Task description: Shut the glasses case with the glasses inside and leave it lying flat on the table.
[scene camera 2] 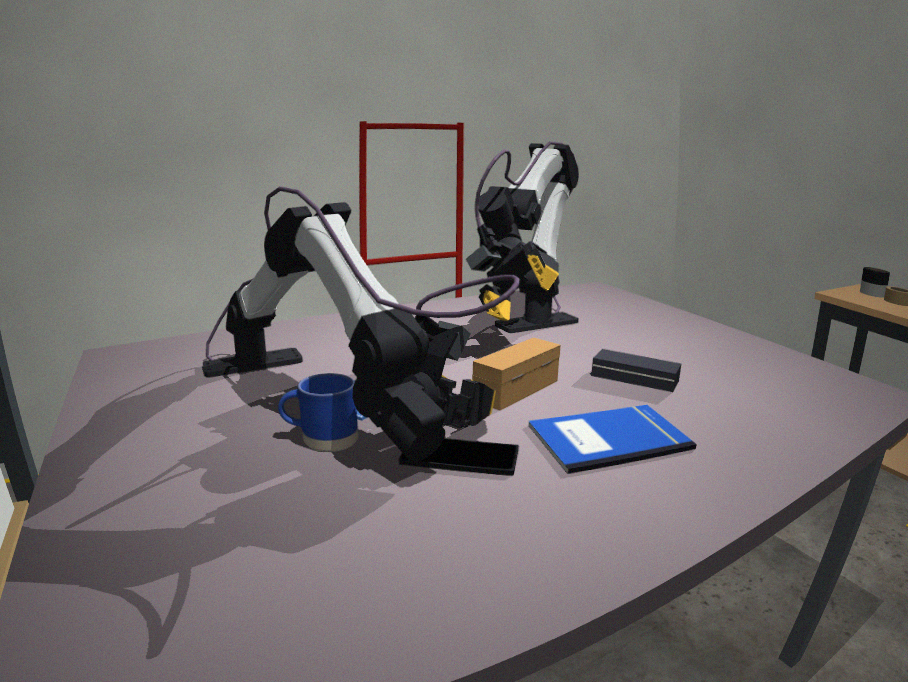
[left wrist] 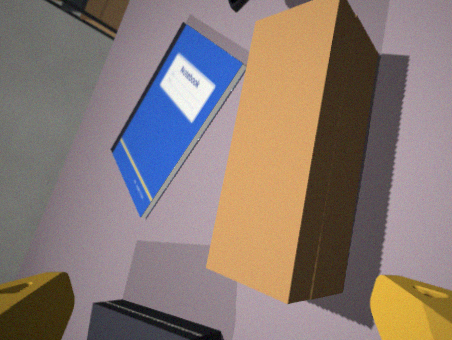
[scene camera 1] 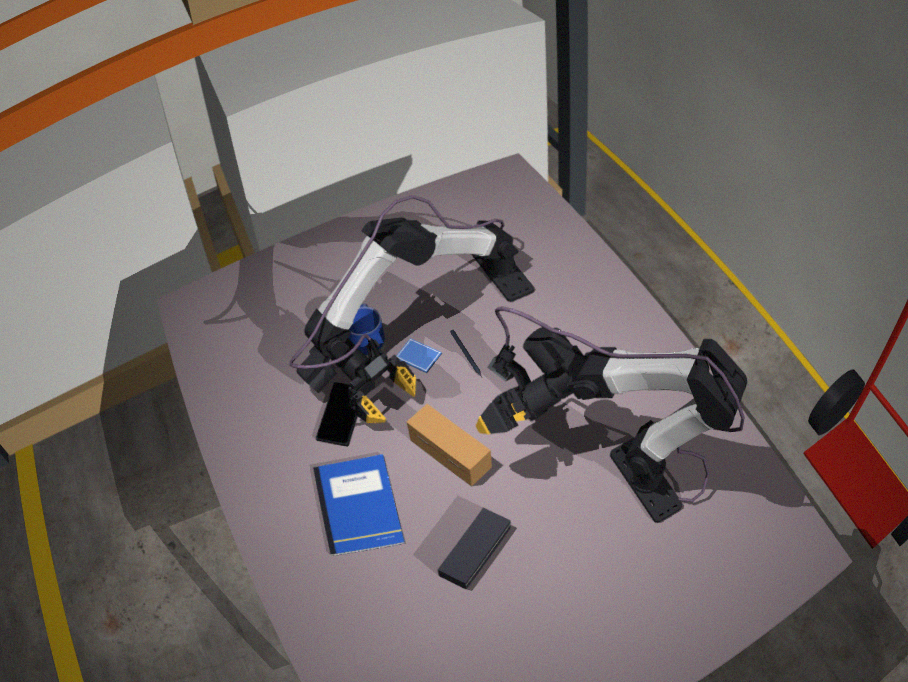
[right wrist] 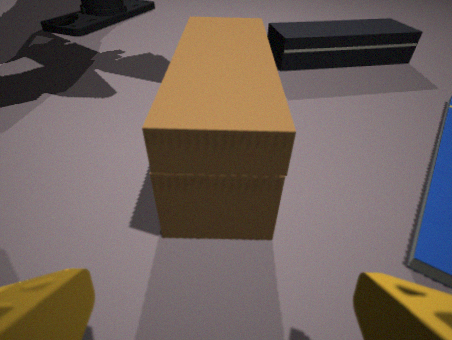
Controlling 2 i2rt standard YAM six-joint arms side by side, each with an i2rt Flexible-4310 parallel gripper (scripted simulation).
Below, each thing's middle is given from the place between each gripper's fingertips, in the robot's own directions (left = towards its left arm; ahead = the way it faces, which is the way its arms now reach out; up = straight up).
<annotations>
Right now my left hand (scene camera 1: 487, 424) is 70 mm short of the lid (scene camera 1: 451, 441), 50 mm to the left of it and 70 mm above it. Also, from my left hand: glasses case (scene camera 2: 522, 386): 70 mm ahead, 50 mm to the right, 90 mm below; dark box (scene camera 1: 464, 562): 120 mm ahead, 180 mm to the left, 120 mm below; blue card (scene camera 1: 422, 357): 20 mm ahead, 310 mm to the right, 130 mm below.
Now: right hand (scene camera 2: 468, 390) 50 mm past the glasses case and 130 mm to the right of it. From my right hand the other things lie so: dark box (360 mm to the left, 30 mm below); blue card (100 mm behind, 130 mm to the right, 40 mm below); lid (50 mm behind, 130 mm to the left, 20 mm above).
</annotations>
